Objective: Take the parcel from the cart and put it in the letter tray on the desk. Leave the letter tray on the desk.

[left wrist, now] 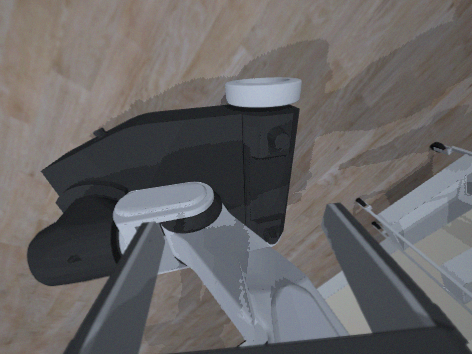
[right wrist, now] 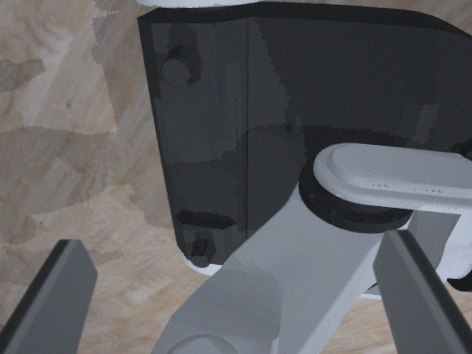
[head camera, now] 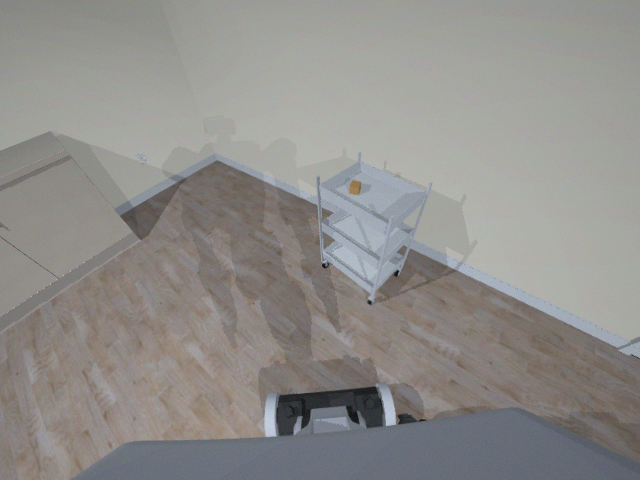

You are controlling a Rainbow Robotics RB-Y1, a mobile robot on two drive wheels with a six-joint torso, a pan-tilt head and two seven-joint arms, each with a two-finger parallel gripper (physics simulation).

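Places are measured from the robot's base along level axes (x back, y right, z up), in millimetres.
Where they show: left gripper, fingertip midpoint: (left wrist: 242, 223); right gripper, fingertip midpoint: (right wrist: 232, 254).
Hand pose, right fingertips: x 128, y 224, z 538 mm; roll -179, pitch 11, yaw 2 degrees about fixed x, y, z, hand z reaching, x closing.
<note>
After its pixels a point has its place.
The parcel (head camera: 355, 187) {z 709, x -893, y 232 mm}, a small orange-brown box, lies on the top shelf of the white three-shelf cart (head camera: 389, 242) {z 398, x -763, y 429 mm}, near the shelf's left side in the head view. Part of the cart also shows at the right of the left wrist view, with a thin post (left wrist: 411, 257). My left gripper (left wrist: 242, 223) {z 536, x 161, y -252 mm} is open and empty, above my own base and away from the cart. My right gripper (right wrist: 232, 254) {z 538, x 128, y 224 mm} is open and empty, also above my base. The desk and the letter tray do not show in these views.
The cart stands on the wood floor (head camera: 170, 310) {z 0, x -651, y -1038 mm} close to the wall (head camera: 516, 129) {z 1005, x -850, y 947 mm}. A beige cabinet (head camera: 56, 217) {z 554, x -1094, y -1738 mm} stands at the left in the head view. The room corner lies between them. My dark base (head camera: 330, 400) {z 191, x -34, y 8 mm} is at the bottom, with floor between it and the cart.
</note>
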